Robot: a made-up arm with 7 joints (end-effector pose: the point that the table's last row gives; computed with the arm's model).
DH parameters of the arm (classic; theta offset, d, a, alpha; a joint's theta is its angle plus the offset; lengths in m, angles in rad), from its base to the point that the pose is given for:
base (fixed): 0 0 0 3.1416
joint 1: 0 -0.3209 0 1.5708
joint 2: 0 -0.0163 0 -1.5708
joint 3: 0 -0.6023 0 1.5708
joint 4: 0 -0.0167 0 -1.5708
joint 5: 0 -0.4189 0 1.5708
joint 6: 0 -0.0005 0 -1.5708
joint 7: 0 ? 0 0
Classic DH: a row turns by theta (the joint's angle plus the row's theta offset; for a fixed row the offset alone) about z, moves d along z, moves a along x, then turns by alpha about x.
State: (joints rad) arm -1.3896 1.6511 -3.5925 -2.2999 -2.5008 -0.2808 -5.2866
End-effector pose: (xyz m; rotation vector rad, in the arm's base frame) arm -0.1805 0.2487 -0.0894 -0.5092 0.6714 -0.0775
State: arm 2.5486 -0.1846 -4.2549 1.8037 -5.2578 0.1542 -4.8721
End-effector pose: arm 0.0183 0.6226 0.7160 1.1207 -0.3967 0.6996
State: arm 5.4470 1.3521 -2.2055 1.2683 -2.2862 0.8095 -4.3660
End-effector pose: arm 0.2512 0.7717 0.8426 0.9579 -2.5298 0.4363
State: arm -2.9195 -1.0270 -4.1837 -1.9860 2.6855 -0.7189 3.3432
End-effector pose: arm 0.1485 -0.4763 0.8214 -2.4534 -0.3721 -0.5641
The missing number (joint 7, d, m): -0.1668
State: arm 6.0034 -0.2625 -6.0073 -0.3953 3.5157 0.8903 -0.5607
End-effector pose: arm -0.5581 -0.0575 1.2487 0.0008 1.6716 -0.4099
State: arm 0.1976 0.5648 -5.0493 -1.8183 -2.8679 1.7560 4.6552
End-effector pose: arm 0.1766 0.2825 0.6657 -0.3315 -0.3737 -2.9233
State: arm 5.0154 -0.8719 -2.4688 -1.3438 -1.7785 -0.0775 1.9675
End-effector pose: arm 0.2531 -0.3578 1.1500 0.9297 -2.2707 -0.1246
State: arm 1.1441 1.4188 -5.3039 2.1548 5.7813 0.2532 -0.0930
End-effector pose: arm -0.2446 -0.4278 0.1009 0.7737 0.5923 0.8165
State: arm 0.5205 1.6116 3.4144 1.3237 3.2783 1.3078 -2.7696
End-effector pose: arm 0.8121 -0.3636 0.6807 -0.9731 -1.2490 0.0300
